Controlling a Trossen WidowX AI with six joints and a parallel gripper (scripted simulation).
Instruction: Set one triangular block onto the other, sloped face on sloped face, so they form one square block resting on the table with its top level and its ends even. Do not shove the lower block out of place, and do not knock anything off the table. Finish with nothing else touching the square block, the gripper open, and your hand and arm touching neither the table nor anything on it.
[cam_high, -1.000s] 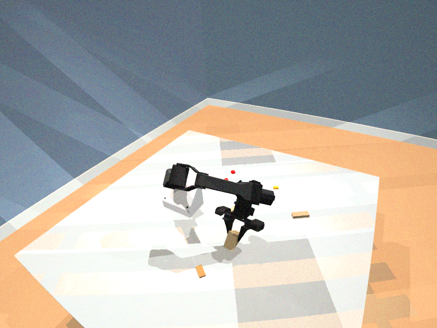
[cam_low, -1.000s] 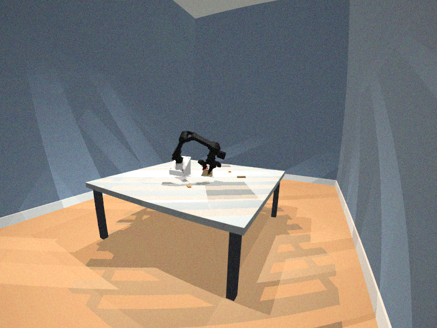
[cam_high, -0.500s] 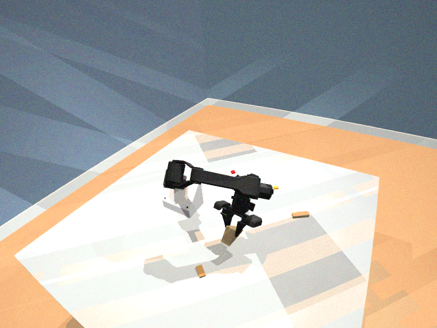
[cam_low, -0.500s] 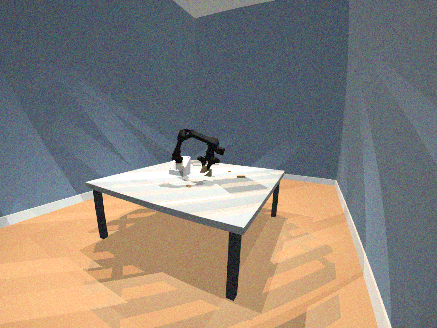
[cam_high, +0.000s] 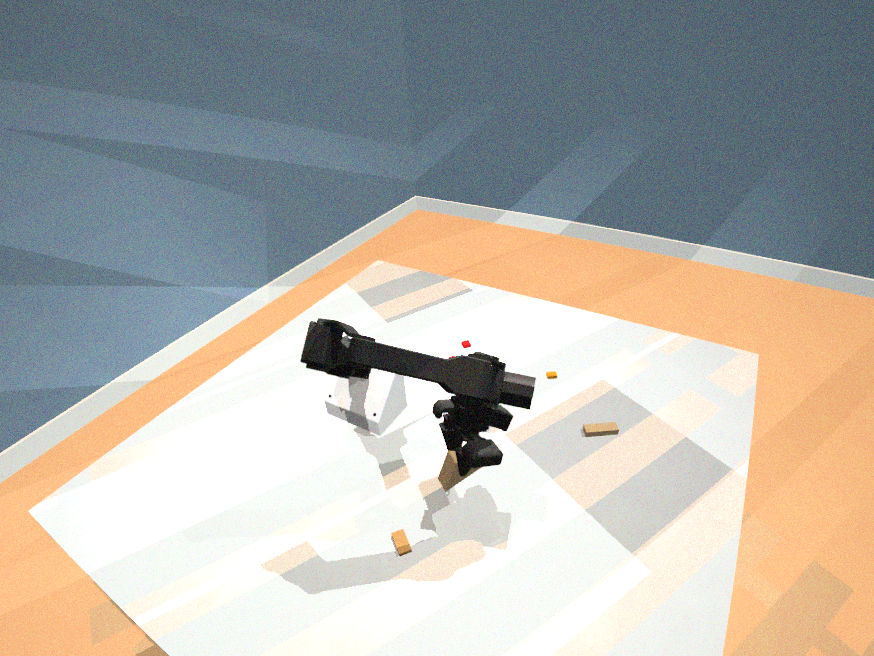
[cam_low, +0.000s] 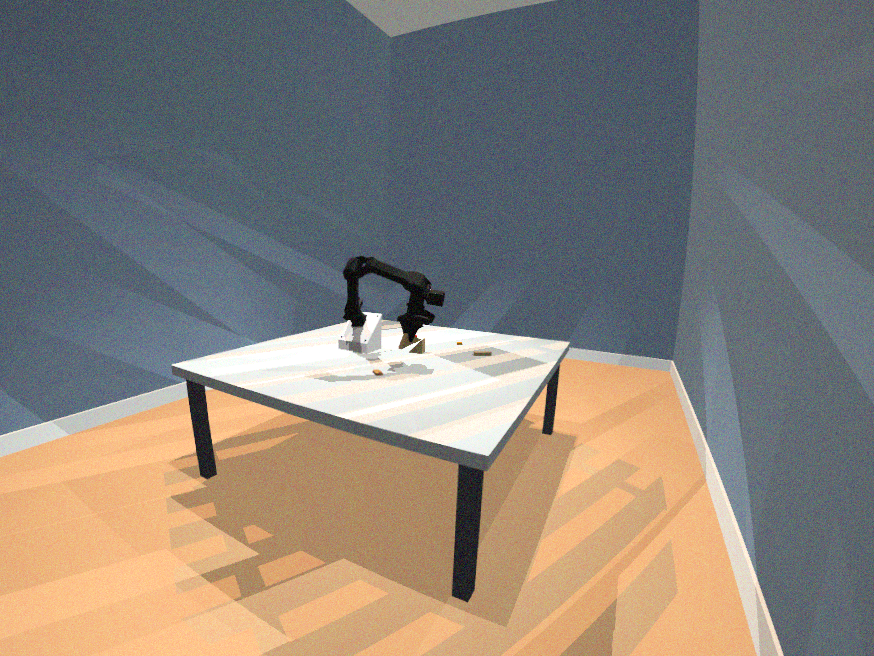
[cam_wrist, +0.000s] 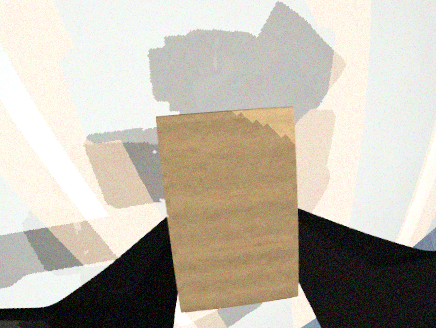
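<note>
Now: gripper tip 1 cm below the tan wooden triangular block. The rest, counted from my gripper tip: tiny red cube: 17 cm behind, 49 cm to the left, 9 cm below; small orange cube: 8 cm ahead, 44 cm to the left, 9 cm below.
</note>
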